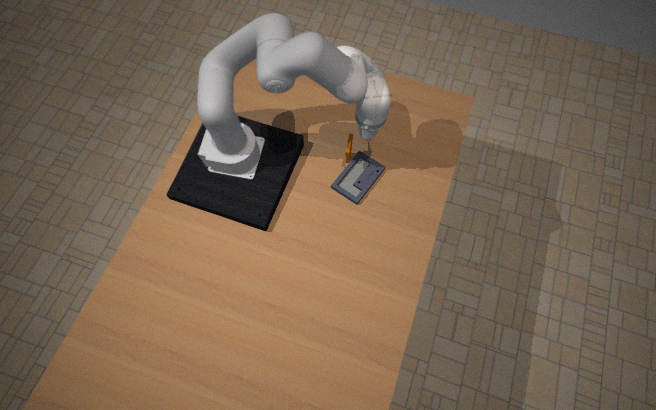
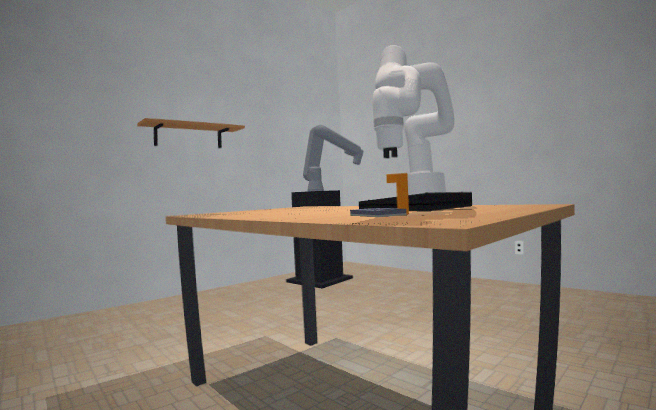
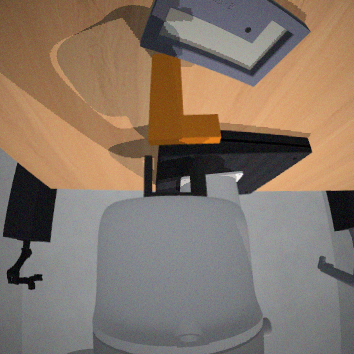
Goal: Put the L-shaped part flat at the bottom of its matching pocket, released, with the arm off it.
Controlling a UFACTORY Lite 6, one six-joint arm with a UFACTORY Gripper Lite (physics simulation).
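Frame: origin at the arm's base, x ahead, y left, z up, level; metres.
Seen in the pictures: hand, tool point: (image 1: 368, 132) (image 2: 390, 153) (image 3: 172, 179); arm's base, link origin: (image 1: 238, 155) (image 2: 423, 195) (image 3: 208, 182).
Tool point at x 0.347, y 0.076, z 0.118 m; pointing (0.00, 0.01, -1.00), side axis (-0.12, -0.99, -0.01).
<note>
Pixels of each thing's top centre, then the offset from my tool point to it. "spot": a spot on its surface instead. Level surfaces: height alone.
- orange L-shaped part, top centre: (image 3: 184, 140) (image 1: 349, 142) (image 2: 396, 173) dy -0.010, dx -0.046, dz -0.051 m
- grey-blue tray, top centre: (image 3: 226, 34) (image 2: 377, 209) (image 1: 358, 175) dy -0.053, dx -0.007, dz -0.144 m
- tray's L-shaped pocket, surface spot: (image 3: 215, 41) (image 1: 352, 174) spot: dy -0.046, dx -0.023, dz -0.156 m
- table, surface height: dz -0.163 m
The orange L-shaped part (image 1: 349, 148) (image 2: 402, 196) (image 3: 166, 100) stands upright on the table, its long leg vertical and its short leg at the top. Its foot is close to the edge of the grey-blue tray (image 1: 345, 194) (image 2: 377, 212) (image 3: 225, 20); whether they touch cannot be told. The tray's L-shaped pocket (image 1: 349, 179) (image 3: 215, 41) has a pale floor and holds no part. My gripper (image 1: 369, 143) (image 2: 390, 156) (image 3: 173, 162) is open, its fingers partly apart with nothing between them. It hangs above the part's top, apart from it, pointing down.
The arm's black base plate (image 1: 225, 200) (image 2: 450, 201) (image 3: 270, 160) lies on the table (image 1: 240, 310) (image 2: 280, 222), a short way from the part. A second grey arm (image 2: 314, 150) stands on a black pedestal beyond the table. A wooden shelf (image 2: 190, 124) is on the wall.
</note>
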